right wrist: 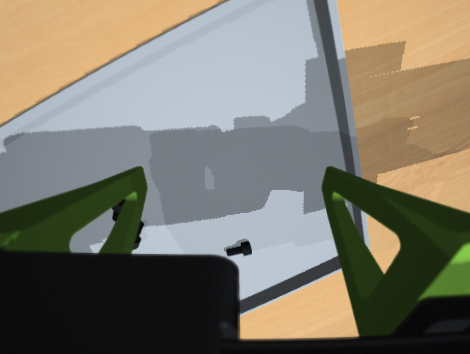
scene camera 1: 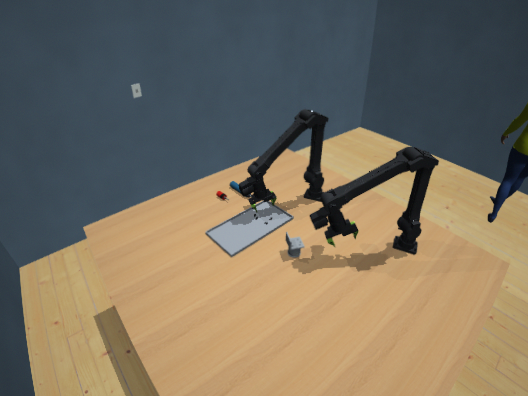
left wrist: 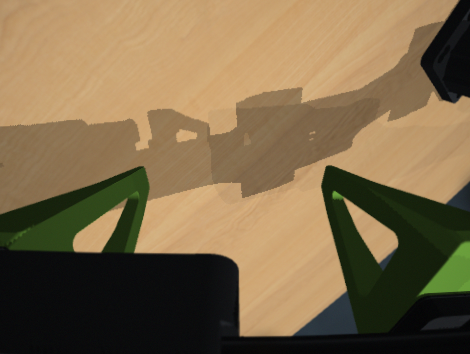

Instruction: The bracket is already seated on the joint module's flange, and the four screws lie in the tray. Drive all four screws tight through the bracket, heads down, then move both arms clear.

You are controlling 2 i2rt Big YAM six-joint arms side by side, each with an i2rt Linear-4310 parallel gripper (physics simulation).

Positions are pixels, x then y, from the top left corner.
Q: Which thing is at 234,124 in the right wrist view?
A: A grey tray.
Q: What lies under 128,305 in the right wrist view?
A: The right gripper.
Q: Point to a grey tray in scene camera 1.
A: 235,234
